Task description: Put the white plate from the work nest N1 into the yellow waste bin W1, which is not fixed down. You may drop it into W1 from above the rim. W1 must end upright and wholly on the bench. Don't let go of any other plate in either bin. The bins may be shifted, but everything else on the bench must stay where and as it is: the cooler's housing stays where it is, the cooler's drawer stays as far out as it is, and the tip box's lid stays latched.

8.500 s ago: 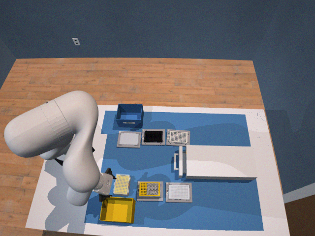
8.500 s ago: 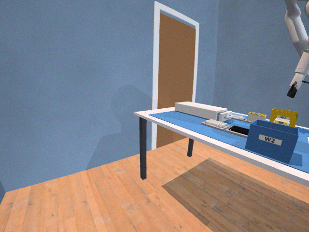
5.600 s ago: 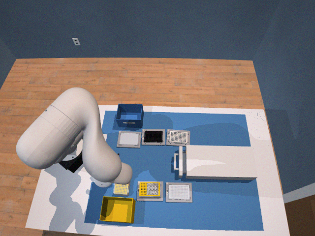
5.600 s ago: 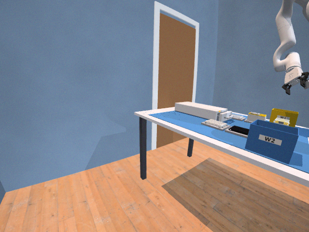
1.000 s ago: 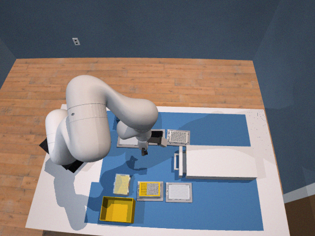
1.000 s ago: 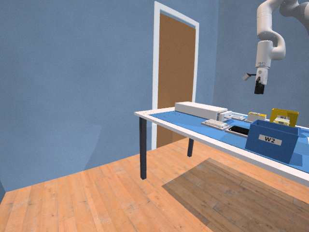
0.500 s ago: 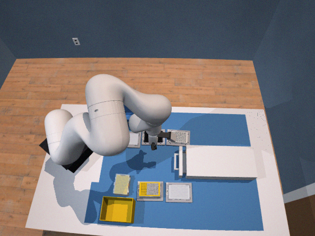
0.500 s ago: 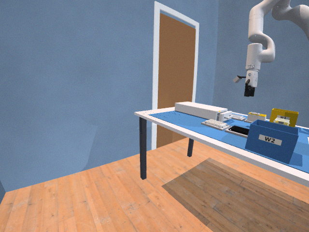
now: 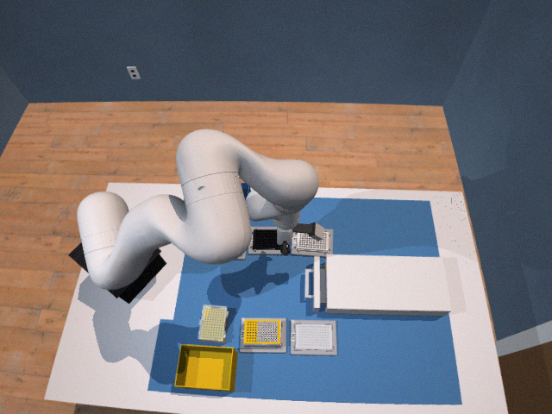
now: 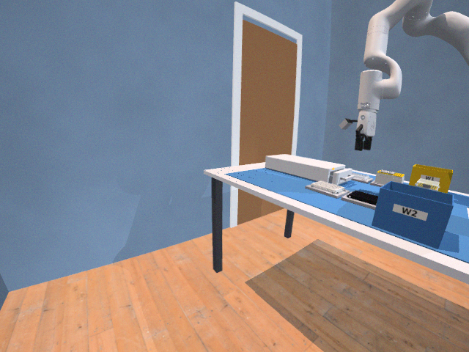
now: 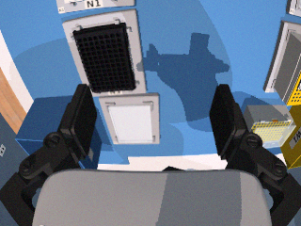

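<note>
Now: hand 190 mm above the white plate, 90 mm to the right of it and 90 mm short of it. The rest, counted from my hand: black plate (190 mm below, 80 mm behind, 70 mm to the left); then cooler drawer (240 mm ahead, 180 mm below, 70 mm to the right); then grey nest (200 mm below, 90 mm to the left, 90 mm ahead).
</note>
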